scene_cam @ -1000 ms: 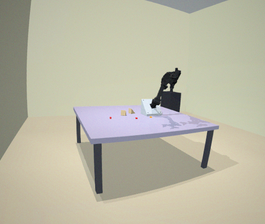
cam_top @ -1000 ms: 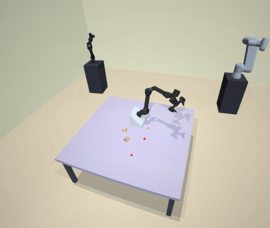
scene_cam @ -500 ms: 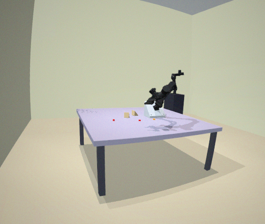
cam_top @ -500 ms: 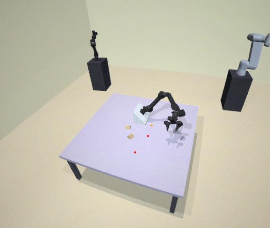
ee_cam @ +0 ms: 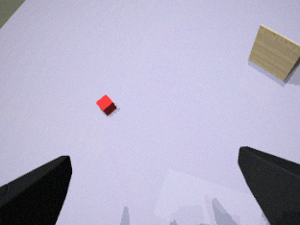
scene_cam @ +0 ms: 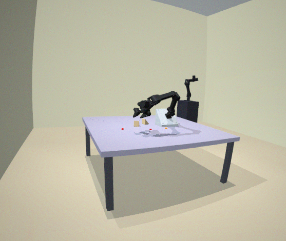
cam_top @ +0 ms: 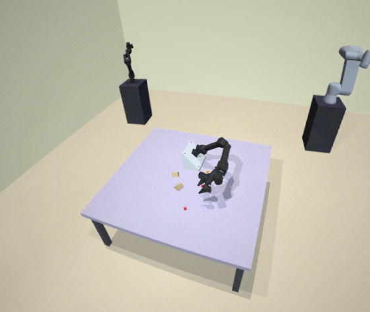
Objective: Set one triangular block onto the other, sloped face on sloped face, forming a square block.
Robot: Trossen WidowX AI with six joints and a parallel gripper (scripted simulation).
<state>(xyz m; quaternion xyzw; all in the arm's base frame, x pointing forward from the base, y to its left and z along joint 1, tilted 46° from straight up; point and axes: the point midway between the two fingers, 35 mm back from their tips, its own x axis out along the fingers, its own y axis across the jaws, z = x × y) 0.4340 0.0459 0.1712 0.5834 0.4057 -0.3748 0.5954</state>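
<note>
The tan triangular block lies 10 cm behind my gripper tip, 18 cm to the right of it and 11 cm below it. The rest, counted from my gripper tip: small orange piece: 33 cm behind, 12 cm below.
</note>
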